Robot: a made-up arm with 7 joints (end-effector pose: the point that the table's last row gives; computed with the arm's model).
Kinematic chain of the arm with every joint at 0, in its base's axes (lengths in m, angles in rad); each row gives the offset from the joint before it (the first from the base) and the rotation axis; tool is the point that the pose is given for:
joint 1: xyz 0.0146 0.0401 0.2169 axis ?
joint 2: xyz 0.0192 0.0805 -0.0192 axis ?
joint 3: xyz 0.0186 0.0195 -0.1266 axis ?
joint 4: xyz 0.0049 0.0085 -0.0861 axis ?
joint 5: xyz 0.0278 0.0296 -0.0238 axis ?
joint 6: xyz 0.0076 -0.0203 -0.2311 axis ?
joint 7: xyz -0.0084 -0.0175 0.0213 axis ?
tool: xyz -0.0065 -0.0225 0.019
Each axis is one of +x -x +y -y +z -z.
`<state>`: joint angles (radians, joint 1 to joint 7).
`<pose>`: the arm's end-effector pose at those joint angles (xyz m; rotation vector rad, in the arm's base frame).
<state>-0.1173 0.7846 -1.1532 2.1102 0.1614 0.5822 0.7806</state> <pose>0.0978 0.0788 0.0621 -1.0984 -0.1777 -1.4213</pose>
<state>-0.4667 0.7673 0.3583 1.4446 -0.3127 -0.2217 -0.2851</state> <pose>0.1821 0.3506 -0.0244 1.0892 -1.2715 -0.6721</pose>
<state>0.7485 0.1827 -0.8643 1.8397 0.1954 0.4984 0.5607</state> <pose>0.2285 0.0161 0.2163 -0.6613 -1.4564 -1.4809</pose>
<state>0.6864 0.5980 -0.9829 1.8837 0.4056 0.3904 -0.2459</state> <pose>0.2282 0.0454 0.1614 -0.0718 -1.5976 -0.8786</pose>
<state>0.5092 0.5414 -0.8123 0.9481 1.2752 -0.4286 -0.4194</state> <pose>0.3615 0.1298 0.0211 -0.0043 -1.3855 0.5856</pose>
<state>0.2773 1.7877 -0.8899 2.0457 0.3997 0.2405 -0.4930</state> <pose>0.1804 0.2107 0.1207 0.8988 -1.0775 -1.0778</pose>
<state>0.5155 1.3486 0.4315 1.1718 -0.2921 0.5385 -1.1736</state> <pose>0.2337 0.4326 0.3496 2.7333 -0.9389 0.9840</pose>
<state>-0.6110 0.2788 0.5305 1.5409 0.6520 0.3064 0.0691</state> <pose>0.1269 0.2823 -0.0200 0.1173 -0.8650 0.5775</pose>
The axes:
joint 1: -y
joint 2: +x
joint 3: +z
joint 4: -y
joint 5: +z
joint 6: +y
joint 7: -x

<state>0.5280 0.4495 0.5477 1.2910 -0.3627 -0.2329 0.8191</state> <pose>0.2995 0.3593 0.1422 0.5026 -1.6534 -0.6773</pose>
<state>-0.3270 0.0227 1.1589 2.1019 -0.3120 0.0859 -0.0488</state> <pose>0.1011 0.3063 0.0667 1.4662 -1.2699 0.3258</pose>
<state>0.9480 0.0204 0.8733 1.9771 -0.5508 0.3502 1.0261</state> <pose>0.2094 0.2854 0.2645 0.4376 -2.1031 -0.0673</pose>
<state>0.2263 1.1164 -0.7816 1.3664 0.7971 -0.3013 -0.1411</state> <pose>0.2587 0.2292 0.0161 0.1651 -1.3390 -0.4101</pose>
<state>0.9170 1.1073 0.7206 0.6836 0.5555 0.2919 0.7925</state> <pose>0.1479 0.4829 0.3219 -0.0016 -2.1584 0.4009</pose>
